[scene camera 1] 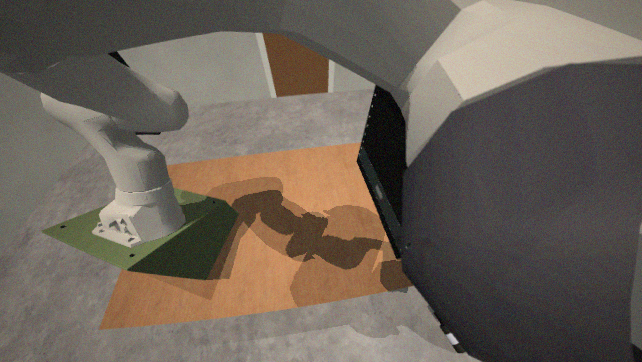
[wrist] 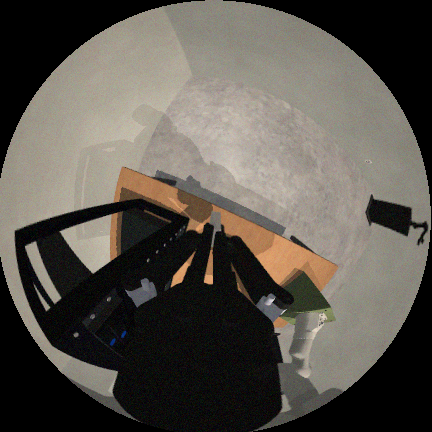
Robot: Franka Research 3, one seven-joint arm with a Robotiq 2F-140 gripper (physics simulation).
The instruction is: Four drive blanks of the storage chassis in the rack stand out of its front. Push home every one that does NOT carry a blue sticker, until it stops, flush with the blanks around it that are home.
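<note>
The black rack (scene camera 1: pixel 382 130) (wrist: pixel 125 265) is partly hidden by the arm in the scene view; in the wrist view its open frame and holed post are at the left. Two blue marks, one nearer the post (wrist: pixel 112 342) and one beside it (wrist: pixel 124 334), show on the dark front at lower left. The separate drive blanks are too dark and too hidden to tell, including which stand out. My gripper (wrist: pixel 214 218) is shut and empty, its fingertips together to the right of the rack's post in the wrist view. The fingers are hidden in the scene view.
A large dark arm link (scene camera 1: pixel 520 200) fills the right of the scene view. The robot base (scene camera 1: pixel 145 215) stands on a green plinth (scene camera 1: pixel 80 235) (wrist: pixel 305 295) beside the orange wood mat (scene camera 1: pixel 300 170) (wrist: pixel 312 262). A black box (wrist: pixel 390 215) is at the wrist view's right.
</note>
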